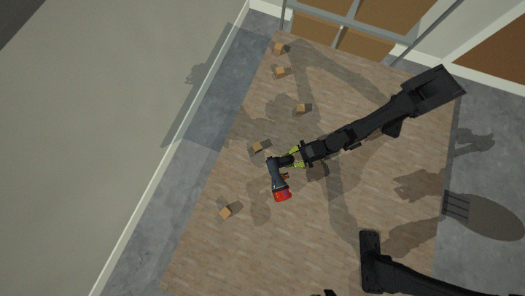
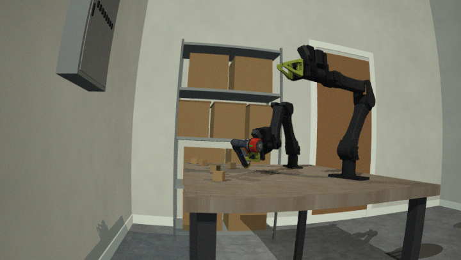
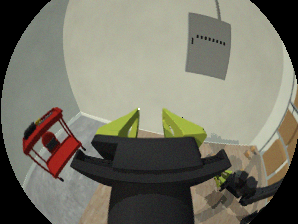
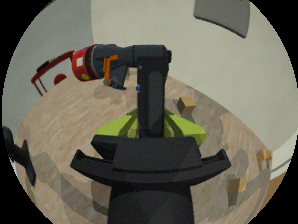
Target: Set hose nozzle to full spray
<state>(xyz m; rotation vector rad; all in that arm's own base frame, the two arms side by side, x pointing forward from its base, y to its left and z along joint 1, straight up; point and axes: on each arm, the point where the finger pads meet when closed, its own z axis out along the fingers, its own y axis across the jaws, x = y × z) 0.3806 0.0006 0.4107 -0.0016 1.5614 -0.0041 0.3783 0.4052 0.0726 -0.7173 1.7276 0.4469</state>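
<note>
Now: the red spray ring 28 cm below my left hand, 21 cm to the right of it and 2 cm ahead of it.
</note>
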